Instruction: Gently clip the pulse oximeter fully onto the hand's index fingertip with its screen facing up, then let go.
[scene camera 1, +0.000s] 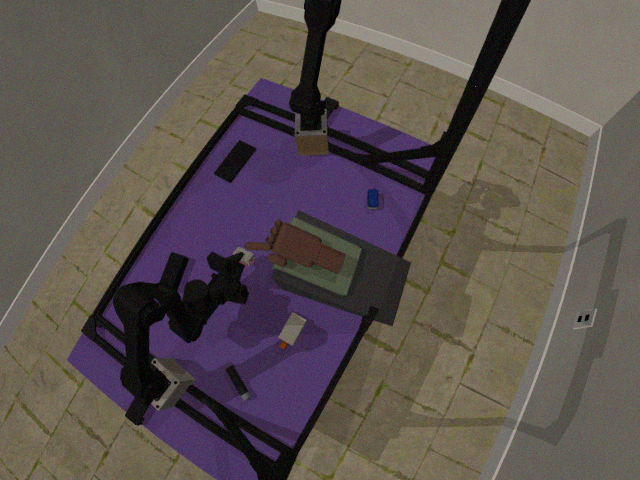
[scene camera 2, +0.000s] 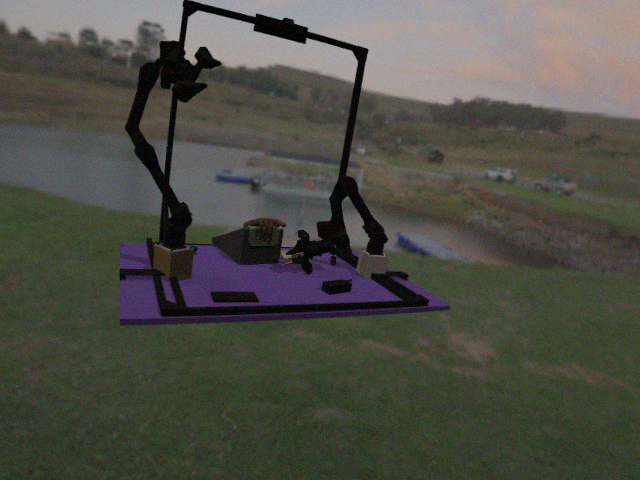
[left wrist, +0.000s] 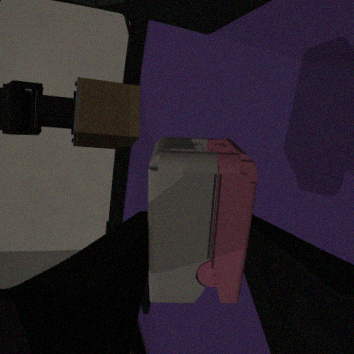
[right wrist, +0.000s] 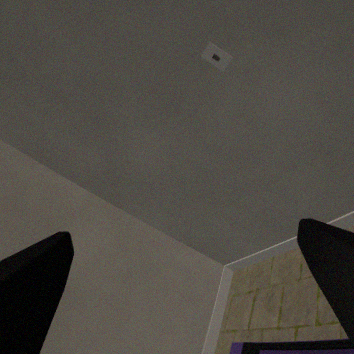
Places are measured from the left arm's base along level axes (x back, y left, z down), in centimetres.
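Pixels of known places: left gripper, fingertip midpoint: (scene camera 1: 243, 256) (scene camera 2: 286, 258) (left wrist: 194, 223); right gripper, fingertip midpoint: (scene camera 2: 213, 74) (right wrist: 186, 236); left arm's base at its link origin: (scene camera 1: 156, 384) (scene camera 2: 374, 252); right arm's base at its link origin: (scene camera 1: 310, 122) (scene camera 2: 174, 246) (left wrist: 74, 113).
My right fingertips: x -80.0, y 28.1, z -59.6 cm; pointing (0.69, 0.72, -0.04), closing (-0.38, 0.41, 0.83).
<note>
Ahead of a thing's pixels: the offset from my right fingertips to its top centre. "spot": to the spot under its first point. Level surfaces: height alone.
The pulse oximeter @(dx +38.4, dy -24.3, dz +60.9 cm) (scene camera 1: 244, 257) (scene camera 2: 287, 257) (left wrist: 185, 220), with a pale half and a pink half, is between the fingers of my left gripper (scene camera 1: 241, 264) (scene camera 2: 294, 258) (left wrist: 194, 223), which is shut on it. Its screen cannot be made out. The brown hand (scene camera 1: 298, 243) (scene camera 2: 264, 223) rests on a green pad @(spot: dx +22.4, dy -50.1, dz +59.9 cm) (scene camera 1: 353, 260). Its extended index finger (scene camera 1: 256, 246) points left in scene camera 1. The oximeter appears just below that fingertip in that picture, and lower than the hand in scene camera 2. My right gripper (scene camera 2: 212, 74) (right wrist: 186, 236) is open, empty and high above the table.
A dark grey wedge (scene camera 1: 385, 281) (scene camera 2: 258, 254) supports the pad. A white box @(dx +47.1, dy -46.8, dz +67.3 cm) (scene camera 1: 293, 329) with an orange part, a black cylinder @(dx +67.3, dy -43.5, dz +67.3 cm) (scene camera 1: 237, 381), a blue object @(dx +0.9, dy -42.9, dz +66.8 cm) (scene camera 1: 373, 198) and a black slab @(dx +14.4, dy +3.1, dz +69.3 cm) (scene camera 1: 235, 161) (scene camera 2: 234, 296) lie around. A black block @(dx +55.1, dy -6.9, dz +66.6 cm) (scene camera 2: 336, 286) also lies on the purple table @(dz +70.1 cm) (scene camera 1: 310, 186).
</note>
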